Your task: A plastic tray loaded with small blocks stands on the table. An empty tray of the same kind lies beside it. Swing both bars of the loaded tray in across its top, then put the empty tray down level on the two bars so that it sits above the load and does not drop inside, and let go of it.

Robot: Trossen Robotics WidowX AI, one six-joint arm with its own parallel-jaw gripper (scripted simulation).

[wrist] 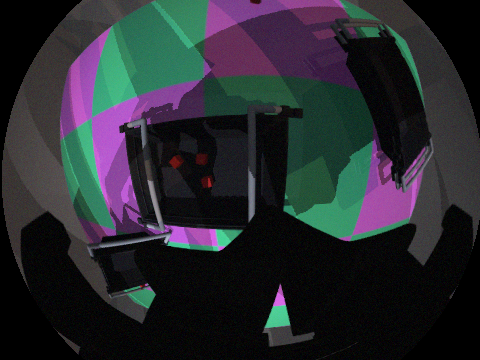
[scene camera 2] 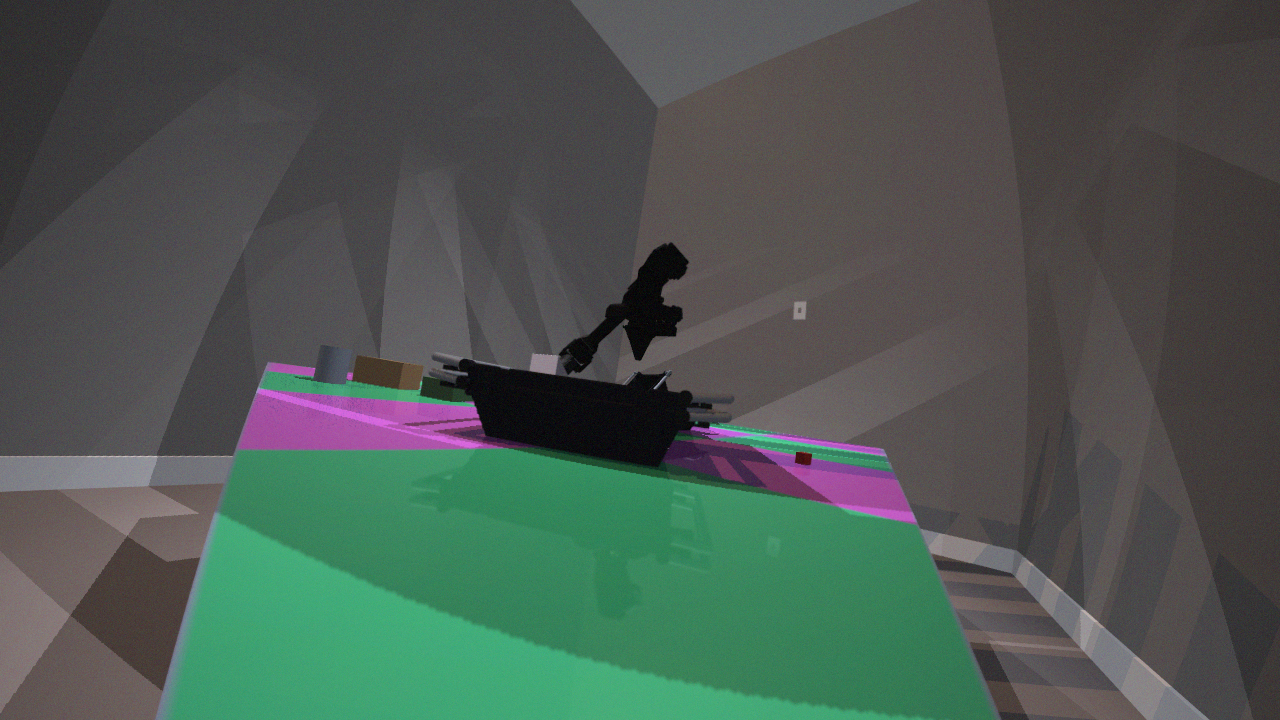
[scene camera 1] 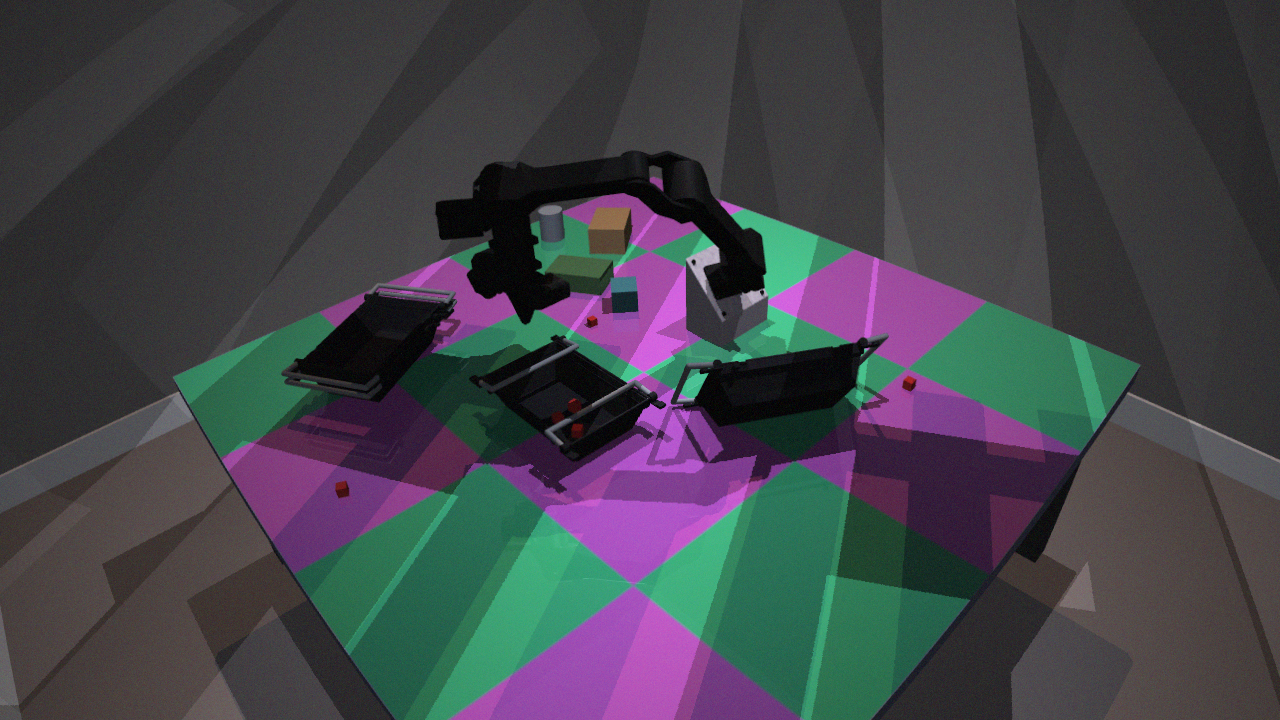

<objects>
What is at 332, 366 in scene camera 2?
A grey cylinder.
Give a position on a black tray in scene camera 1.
At 735, 392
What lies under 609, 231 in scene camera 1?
A tan box.
</objects>
